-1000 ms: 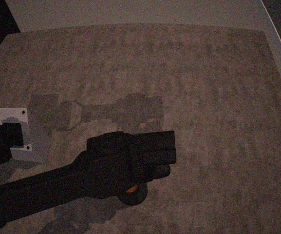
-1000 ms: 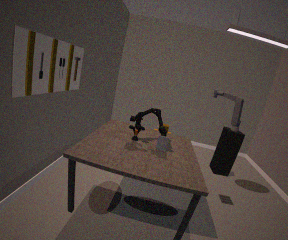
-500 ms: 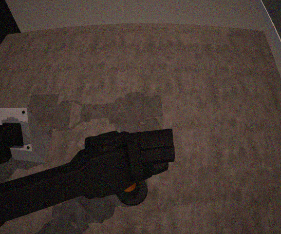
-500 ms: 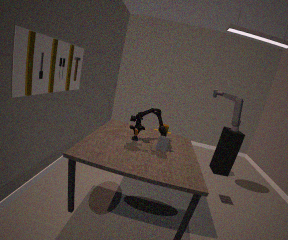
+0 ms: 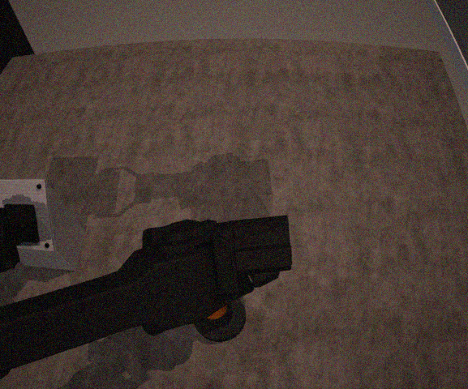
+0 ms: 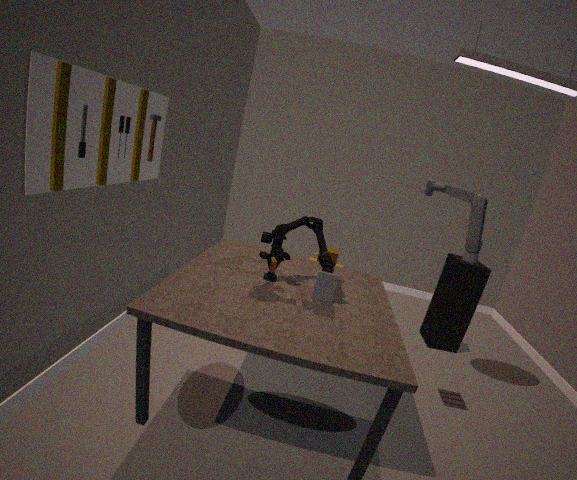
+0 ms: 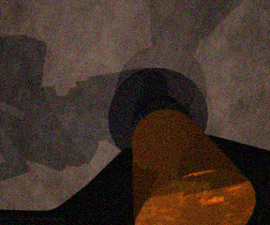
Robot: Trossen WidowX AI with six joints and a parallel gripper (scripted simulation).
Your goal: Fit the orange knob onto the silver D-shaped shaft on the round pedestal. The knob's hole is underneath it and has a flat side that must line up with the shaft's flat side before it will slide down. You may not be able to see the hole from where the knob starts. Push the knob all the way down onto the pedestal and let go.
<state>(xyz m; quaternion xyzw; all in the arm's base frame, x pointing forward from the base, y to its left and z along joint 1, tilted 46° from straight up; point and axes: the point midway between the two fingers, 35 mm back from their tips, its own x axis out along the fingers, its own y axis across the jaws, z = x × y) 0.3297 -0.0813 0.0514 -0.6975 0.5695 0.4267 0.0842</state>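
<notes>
Now: gripper tip 30 mm below the orange knob. From my gripper tip the other things lie so: D-shaft pedestal (40 mm below).
</notes>
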